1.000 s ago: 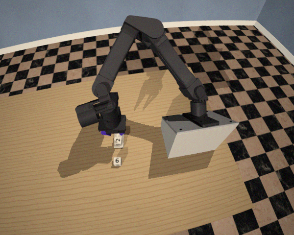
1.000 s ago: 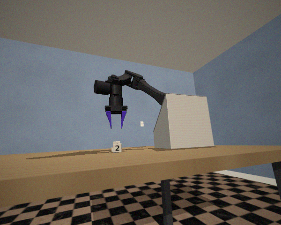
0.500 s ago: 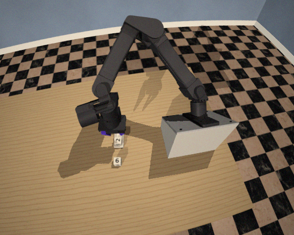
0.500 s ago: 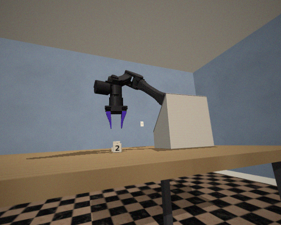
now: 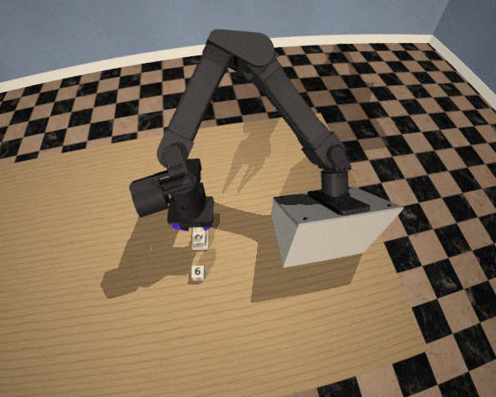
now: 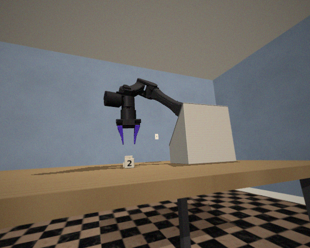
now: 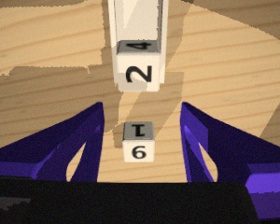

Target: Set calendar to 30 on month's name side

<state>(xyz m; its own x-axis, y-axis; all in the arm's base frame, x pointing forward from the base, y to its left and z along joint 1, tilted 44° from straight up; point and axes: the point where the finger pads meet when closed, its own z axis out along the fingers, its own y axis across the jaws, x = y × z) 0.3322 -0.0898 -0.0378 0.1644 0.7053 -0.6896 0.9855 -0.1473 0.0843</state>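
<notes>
My gripper is now 9 cm above the white tray and 2 cm to the left of it.
</notes>
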